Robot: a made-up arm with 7 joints. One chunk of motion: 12 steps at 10 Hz.
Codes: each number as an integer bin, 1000 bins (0 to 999) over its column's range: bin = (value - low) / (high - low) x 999, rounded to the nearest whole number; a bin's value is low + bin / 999 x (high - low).
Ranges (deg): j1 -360..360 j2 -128.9..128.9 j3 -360..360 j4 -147.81..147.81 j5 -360..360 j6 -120.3..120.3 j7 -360..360
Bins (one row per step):
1: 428 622 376 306 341 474 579
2: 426 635 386 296 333 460 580
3: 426 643 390 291 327 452 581
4: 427 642 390 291 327 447 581
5: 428 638 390 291 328 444 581
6: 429 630 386 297 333 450 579
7: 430 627 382 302 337 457 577
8: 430 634 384 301 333 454 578
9: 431 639 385 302 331 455 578
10: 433 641 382 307 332 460 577
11: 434 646 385 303 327 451 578
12: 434 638 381 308 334 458 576
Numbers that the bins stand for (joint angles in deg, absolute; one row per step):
1: -51.53 31.61 -89.01 -57.26 -114.23 -6.14 57.30
2: -52.97 34.97 -81.80 -60.22 -120.00 -9.51 58.02
3: -52.97 37.03 -78.92 -61.70 -124.32 -11.44 58.74
4: -52.25 36.77 -78.92 -61.70 -124.32 -12.64 58.74
5: -51.53 35.74 -78.92 -61.70 -123.60 -13.37 58.74
6: -50.81 33.68 -81.80 -59.92 -120.00 -11.92 57.30
7: -50.09 32.90 -84.68 -58.44 -117.12 -10.24 55.86
8: -50.09 34.71 -83.24 -58.74 -120.00 -10.96 56.58
9: -49.37 36.00 -82.52 -58.44 -121.44 -10.72 56.58
10: -47.93 36.52 -84.68 -56.96 -120.72 -9.51 55.86
11: -47.21 37.81 -82.52 -58.15 -124.32 -11.68 56.58
12: -47.21 35.74 -85.41 -56.67 -119.28 -9.99 55.14

